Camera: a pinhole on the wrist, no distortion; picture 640 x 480 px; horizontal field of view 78.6 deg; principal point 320.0 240.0 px. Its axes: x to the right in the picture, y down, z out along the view. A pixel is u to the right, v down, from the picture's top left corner.
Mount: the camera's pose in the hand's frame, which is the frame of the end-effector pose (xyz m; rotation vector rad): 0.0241 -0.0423 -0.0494 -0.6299 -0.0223 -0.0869
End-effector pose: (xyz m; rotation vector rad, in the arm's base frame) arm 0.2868 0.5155 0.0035 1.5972 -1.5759 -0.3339
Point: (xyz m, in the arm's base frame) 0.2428 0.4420 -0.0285
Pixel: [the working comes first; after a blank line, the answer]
In the camera's frame: 0.0271 -0.0411 0.1258

404 112
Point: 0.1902 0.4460 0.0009
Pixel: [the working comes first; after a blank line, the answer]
In the camera's frame: 0.0216 -0.0052 0.1740

369 228
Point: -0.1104 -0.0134 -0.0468
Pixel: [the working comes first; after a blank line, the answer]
In the camera's frame: 0.3838 -0.1312 0.5697

583 150
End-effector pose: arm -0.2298 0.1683 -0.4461 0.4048 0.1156 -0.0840
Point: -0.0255 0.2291 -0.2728
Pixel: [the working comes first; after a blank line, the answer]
In the camera's frame: 0.1474 0.0443 0.2747

530 303
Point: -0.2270 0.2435 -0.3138
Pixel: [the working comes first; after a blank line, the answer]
In the camera's frame: -0.0481 0.0446 0.2092

230 323
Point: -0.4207 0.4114 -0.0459
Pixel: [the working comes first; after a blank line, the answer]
In the camera's frame: -0.2933 0.1213 0.4765

79 340
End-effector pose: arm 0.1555 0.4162 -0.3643 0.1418 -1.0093 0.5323
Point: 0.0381 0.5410 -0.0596
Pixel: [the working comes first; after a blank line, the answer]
In the camera's frame: 0.2248 0.0035 0.3094

604 244
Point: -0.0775 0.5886 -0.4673
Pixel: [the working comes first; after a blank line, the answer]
In the camera's frame: -0.1634 0.1770 0.2771

outside the picture
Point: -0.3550 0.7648 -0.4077
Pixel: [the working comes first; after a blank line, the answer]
In the camera's frame: -0.1785 0.2945 0.5895

202 435
